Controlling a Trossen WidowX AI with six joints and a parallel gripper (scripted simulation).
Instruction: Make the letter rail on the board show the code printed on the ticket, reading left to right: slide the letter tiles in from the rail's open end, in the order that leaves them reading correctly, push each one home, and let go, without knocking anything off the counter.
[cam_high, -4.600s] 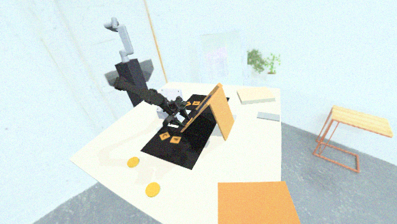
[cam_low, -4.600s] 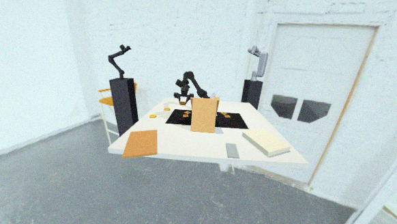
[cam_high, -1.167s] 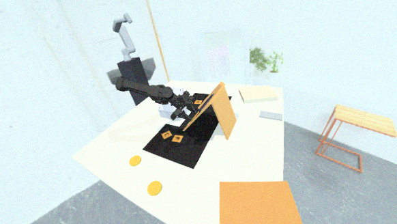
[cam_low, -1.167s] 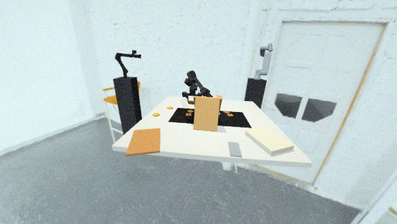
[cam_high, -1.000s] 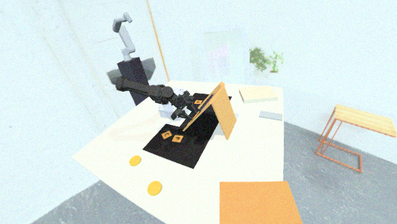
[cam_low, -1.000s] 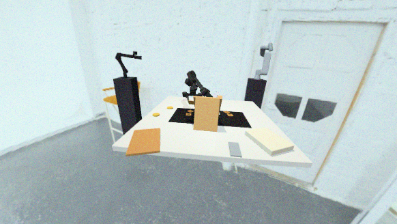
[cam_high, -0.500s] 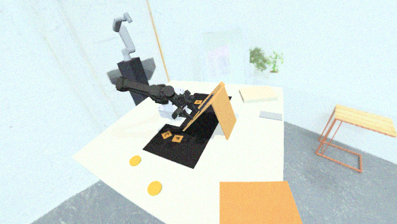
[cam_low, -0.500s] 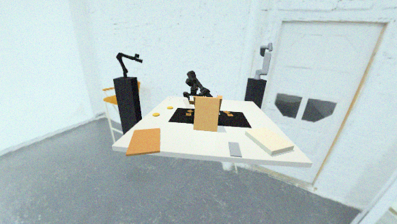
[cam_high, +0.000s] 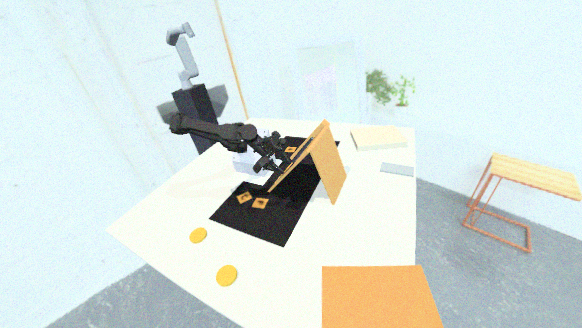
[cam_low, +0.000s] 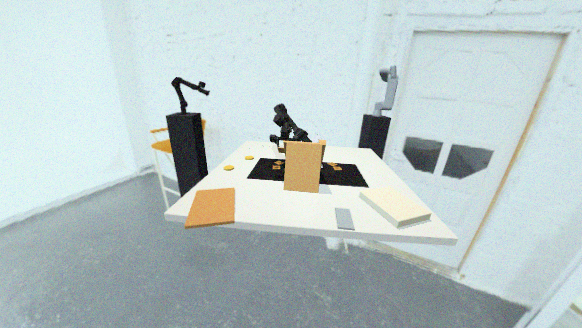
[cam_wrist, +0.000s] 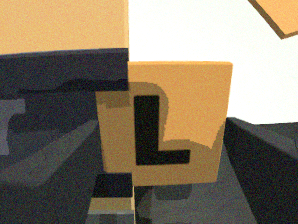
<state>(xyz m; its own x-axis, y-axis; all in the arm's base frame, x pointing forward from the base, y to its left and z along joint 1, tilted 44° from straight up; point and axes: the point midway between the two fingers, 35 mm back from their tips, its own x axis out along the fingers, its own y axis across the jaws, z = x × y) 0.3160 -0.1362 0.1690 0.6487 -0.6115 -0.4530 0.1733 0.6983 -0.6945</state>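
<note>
My gripper tip is now 17 cm to the right of the white ticket, 8 cm above it and 3 cm past it. Also, from my gripper tip: orange pad: 34 cm to the right, 34 cm ahead, 17 cm below; black mat: 19 cm to the left, 18 cm below, 13 cm behind; letter tile: right at my gripper tip.
</note>
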